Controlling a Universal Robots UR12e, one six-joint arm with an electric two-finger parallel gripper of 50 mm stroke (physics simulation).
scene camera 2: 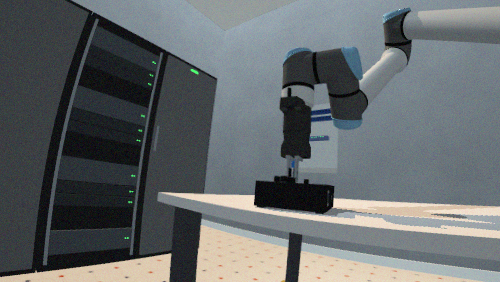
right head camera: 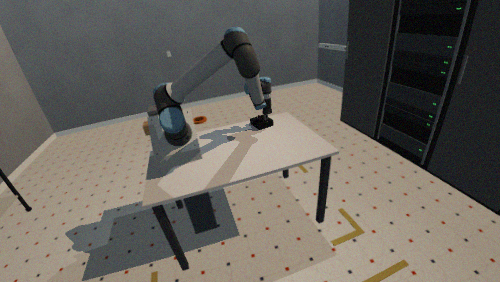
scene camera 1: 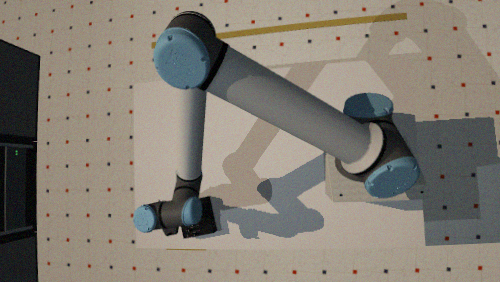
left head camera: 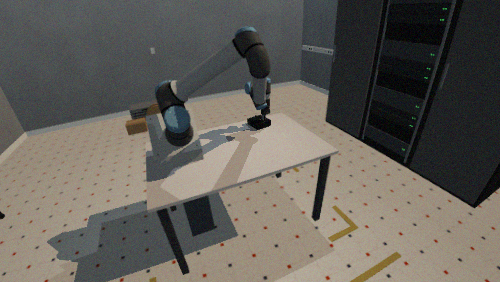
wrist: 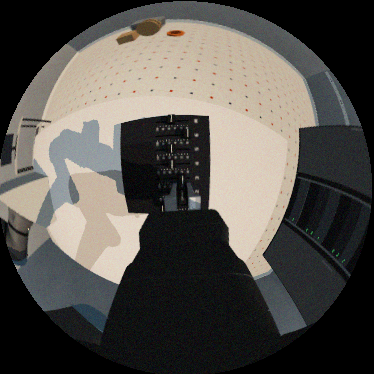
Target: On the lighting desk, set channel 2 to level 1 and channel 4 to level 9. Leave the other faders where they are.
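Frame: origin at the arm's base, x ahead, y left, z up, level; metres.
Where they show: gripper, between the fingertips: [right head camera: 266, 119] [left head camera: 263, 119] [wrist: 181, 189].
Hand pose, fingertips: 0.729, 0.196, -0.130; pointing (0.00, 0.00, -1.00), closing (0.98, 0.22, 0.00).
Observation:
After its pixels a point has its place, as x, y, z.
The black lighting desk [left head camera: 256, 123] {0.642, 0.159, -0.134} [right head camera: 261, 123] {0.667, 0.145, -0.134} [scene camera 1: 209, 220] {0.626, 0.236, -0.134} [scene camera 2: 295, 196] {0.664, 0.302, -0.160} [wrist: 140, 167] {0.659, 0.218, -0.134} lies on the table. My gripper [scene camera 2: 293, 174] {0.729, 0.196, -0.130} [wrist: 181, 189] {0.729, 0.196, -0.130} points down over its face and is shut on the channel 2 fader cap, toward the numbered end of its slot; the fingers cover its scale, so I cannot read the exact level. In the wrist view the channel 4 fader cap [wrist: 172, 164] {0.710, 0.231, -0.121} stands near mid-slot. The channel 3 cap [wrist: 182, 178] {0.727, 0.214, -0.121} and channel 6 cap [wrist: 187, 132] {0.722, 0.279, -0.120} stand toward the numbered end. The channel 5 cap [wrist: 171, 148] {0.705, 0.253, -0.121} and master cap [wrist: 171, 118] {0.696, 0.297, -0.121} are near the middle. Channel 1 is mostly hidden.
The desk stands near an edge of the pale table [left head camera: 295, 145] {0.793, -0.225, -0.188} [right head camera: 295, 142] {0.819, -0.187, -0.189} [scene camera 1: 155, 115] {0.914, -0.255, -0.189} [scene camera 2: 225, 205] {0.780, 0.371, -0.189} [wrist: 245, 150] {0.858, 0.294, -0.189}. Dark server cabinets [left head camera: 352, 65] [right head camera: 369, 65] [scene camera 2: 182, 125] [wrist: 325, 150] stand beyond one end. An orange ring [right head camera: 200, 120] [wrist: 175, 33] and a brown box [left head camera: 136, 126] [wrist: 127, 38] lie on the floor.

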